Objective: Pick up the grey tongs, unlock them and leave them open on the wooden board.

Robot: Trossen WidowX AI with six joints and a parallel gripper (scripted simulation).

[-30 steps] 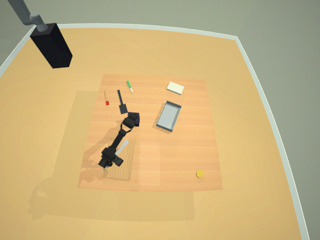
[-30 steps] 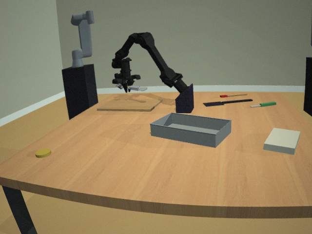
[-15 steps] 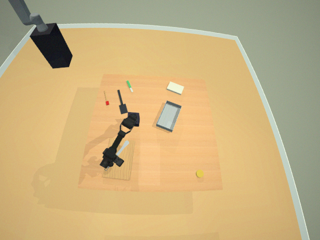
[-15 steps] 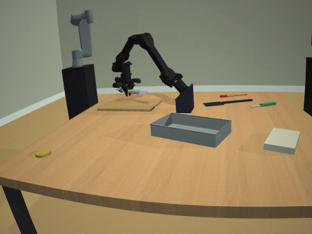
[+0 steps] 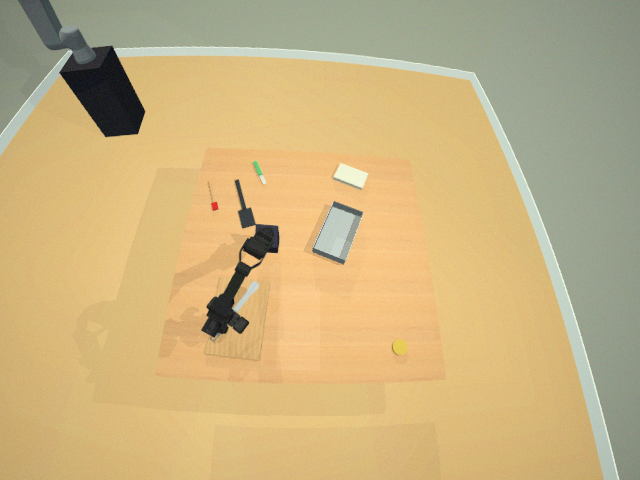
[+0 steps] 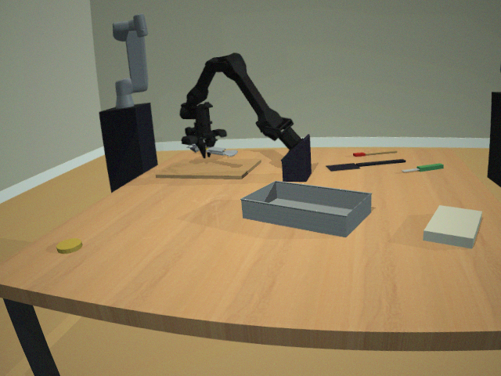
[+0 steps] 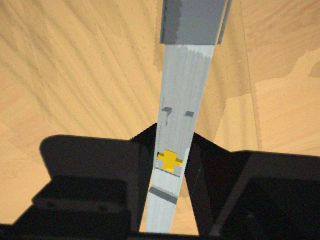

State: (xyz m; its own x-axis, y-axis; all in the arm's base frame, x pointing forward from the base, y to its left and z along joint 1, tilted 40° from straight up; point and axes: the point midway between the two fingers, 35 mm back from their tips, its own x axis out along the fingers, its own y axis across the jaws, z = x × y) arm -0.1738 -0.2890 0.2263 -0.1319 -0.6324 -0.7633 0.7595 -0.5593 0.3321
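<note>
Now: the yellow lock piece 40 mm above my gripper tip. Also, from my gripper tip: grey roasting tin: 540 mm ahead, 400 mm to the left, 20 mm below; then dark spatula: 40 mm ahead, 610 mm to the left, 40 mm below; then wooden board: 20 mm ahead, 10 mm to the left, 40 mm below.
</note>
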